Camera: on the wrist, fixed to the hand. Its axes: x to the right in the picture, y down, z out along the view.
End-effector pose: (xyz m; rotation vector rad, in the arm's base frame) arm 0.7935 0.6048 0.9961 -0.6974 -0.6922 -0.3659
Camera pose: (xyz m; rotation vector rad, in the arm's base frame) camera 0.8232 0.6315 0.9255 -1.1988 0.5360 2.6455
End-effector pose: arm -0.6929 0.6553 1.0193 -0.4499 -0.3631 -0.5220
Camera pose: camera -0.6723 0.7017 0.9561 -0.7550 0.1751 2.6137
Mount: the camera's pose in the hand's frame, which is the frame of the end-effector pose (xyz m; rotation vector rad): -0.0294 0.0672 -0.0346 -0.1741 -0.5655 3.0846
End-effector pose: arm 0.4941 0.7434 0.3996 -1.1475 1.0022 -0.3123
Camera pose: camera 0.4326 0.7705 0.3542 1.0643 1.0898 2.2974
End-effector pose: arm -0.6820 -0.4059 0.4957 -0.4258 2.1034 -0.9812
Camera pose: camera -0.6877 -0.3281 0.4736 1.7261 0.2806 1.0799
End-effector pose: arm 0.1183 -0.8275 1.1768 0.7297 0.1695 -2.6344
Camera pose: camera 0.1850 -0.8711 1.1617 -0.2463 -0.4882 0.3100
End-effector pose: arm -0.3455 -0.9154 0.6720 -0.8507 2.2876 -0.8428
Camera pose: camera -0.3742 -0.8415 0.6548 1.8951 0.6917 0.9304
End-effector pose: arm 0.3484 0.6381 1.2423 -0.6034 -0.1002 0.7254
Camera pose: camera 0.2964 0.6418 1.1801 0.0871 -0.2717 -2.3720
